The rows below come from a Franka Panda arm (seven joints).
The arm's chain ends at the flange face. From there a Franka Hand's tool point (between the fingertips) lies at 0.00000 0.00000 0.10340 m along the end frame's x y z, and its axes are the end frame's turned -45 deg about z.
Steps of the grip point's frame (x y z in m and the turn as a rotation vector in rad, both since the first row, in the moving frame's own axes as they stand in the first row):
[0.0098 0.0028 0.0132 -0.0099 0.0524 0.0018]
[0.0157 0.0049 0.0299 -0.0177 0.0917 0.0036]
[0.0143 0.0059 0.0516 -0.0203 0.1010 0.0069]
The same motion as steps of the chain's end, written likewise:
[0.0044 -0.0018 0.0133 0.0301 0.0441 0.0018]
[0.0066 -0.0022 0.0304 0.0523 0.0774 0.0036]
[0.0054 -0.0001 0.0521 0.0571 0.0858 0.0069]

